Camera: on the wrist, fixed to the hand. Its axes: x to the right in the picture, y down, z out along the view.
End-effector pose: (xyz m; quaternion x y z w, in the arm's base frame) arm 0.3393 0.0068 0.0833 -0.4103 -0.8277 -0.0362 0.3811
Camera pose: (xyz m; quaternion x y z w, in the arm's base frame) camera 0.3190 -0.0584 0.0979 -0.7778 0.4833 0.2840 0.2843
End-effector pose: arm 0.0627 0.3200 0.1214 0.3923 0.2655 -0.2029 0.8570
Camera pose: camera 0.0024 0.3037 0.0901 0.3499 -0.1444 0.9175 0.1219
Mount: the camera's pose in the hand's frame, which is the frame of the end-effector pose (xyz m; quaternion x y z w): -0.0253 -0.0611 -0.0224 0.0378 0.2748 0.9606 0.0172
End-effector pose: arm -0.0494 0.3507 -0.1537 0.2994 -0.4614 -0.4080 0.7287
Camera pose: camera -0.0544 0.3443 -0.2230 -0.2984 -0.1107 0.7927 0.5199
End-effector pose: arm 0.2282 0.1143 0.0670 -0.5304 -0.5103 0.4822 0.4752
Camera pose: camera 0.2451 0.0904 0.1304 0.6138 -0.6495 -0.3383 0.2947
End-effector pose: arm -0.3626 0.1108 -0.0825 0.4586 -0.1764 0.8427 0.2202
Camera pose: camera -0.3334 0.1681 -0.1098 0.3848 0.3512 -0.3587 0.7745
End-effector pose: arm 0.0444 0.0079 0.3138 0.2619 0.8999 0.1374 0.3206
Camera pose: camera 0.0231 -0.0584 0.3182 -0.8433 0.1428 -0.3483 0.3837
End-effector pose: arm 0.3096 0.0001 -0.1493 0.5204 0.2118 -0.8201 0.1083
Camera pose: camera 0.3144 0.0635 -0.1205 0.4419 -0.4975 0.2249 0.7118
